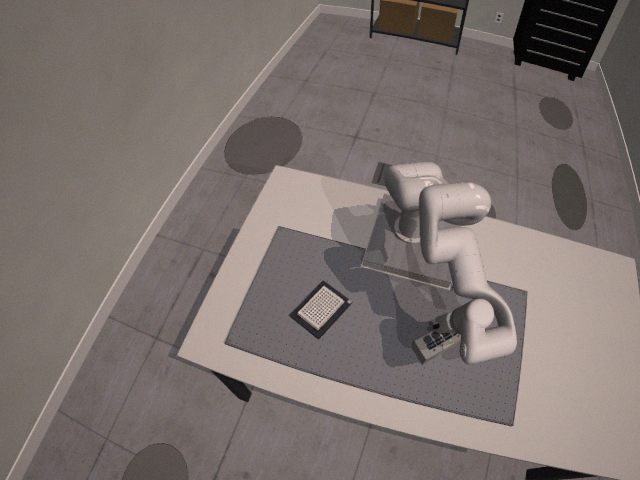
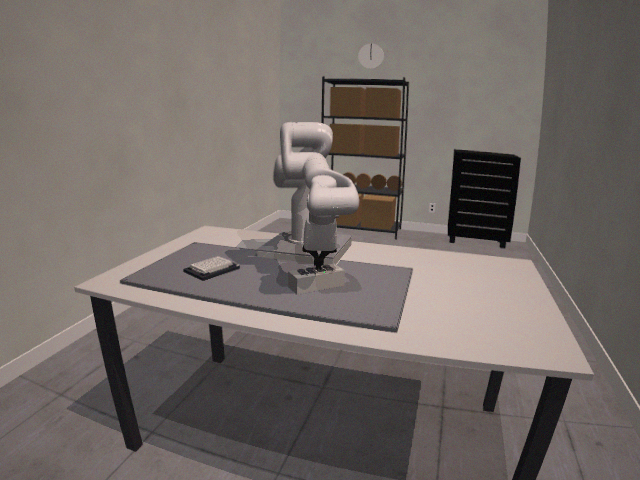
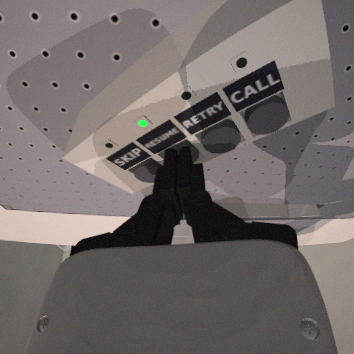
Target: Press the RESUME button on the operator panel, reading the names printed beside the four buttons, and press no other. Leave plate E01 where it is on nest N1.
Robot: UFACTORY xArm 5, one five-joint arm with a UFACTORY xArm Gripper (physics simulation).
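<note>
The operator panel is a beige box with four dark round buttons beside labels SKIP, RESUME, RETRY and CALL. My gripper is shut and empty, its fingertips at the RESUME button and partly covering it. Whether the button is pushed down is hidden. The small lamp by the RESUME label glows green. The lamps by SKIP, RETRY and CALL are dark. Plate E01, a pale well plate, lies flat on the black nest N1.
The panel and nest stand on a grey perforated mat on a pale table. A clear sheet with a raised edge lies by the arm's base, behind the panel. Shelves and a black cabinet stand far back.
</note>
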